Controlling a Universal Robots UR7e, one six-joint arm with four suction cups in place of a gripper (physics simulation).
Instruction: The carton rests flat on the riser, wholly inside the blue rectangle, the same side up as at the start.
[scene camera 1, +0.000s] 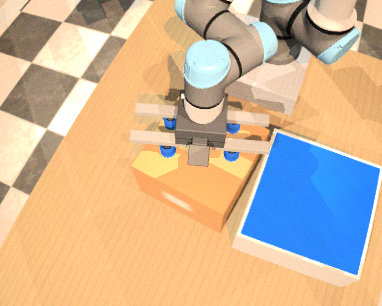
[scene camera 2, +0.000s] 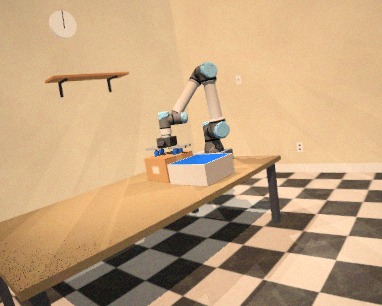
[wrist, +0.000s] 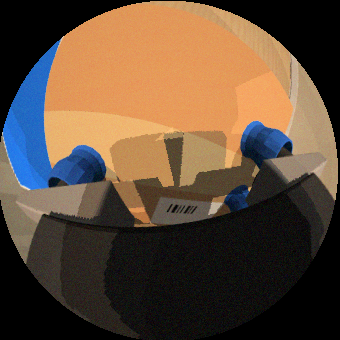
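The orange carton (scene camera 1: 202, 185) (scene camera 2: 157, 168) (wrist: 158, 79) stands flat on the wooden table, just left of the white riser (scene camera 1: 281, 258) (scene camera 2: 190, 176). A white label shows on its front side. The riser's top bears the blue rectangle (scene camera 1: 299, 197) (scene camera 2: 199, 158) (wrist: 28, 111), which has nothing on it. My suction gripper (scene camera 1: 200, 139) (scene camera 2: 168, 150) (wrist: 171, 155) hangs over the back half of the carton's top. Its blue cups stand a little above the top, apart from it, holding nothing.
The arm's base pedestal (scene camera 1: 272, 88) stands behind the carton and the riser. The table (scene camera 1: 114, 243) (scene camera 2: 129, 206) runs on to the front and left, with its left edge over the checkered floor (scene camera 1: 65, 54).
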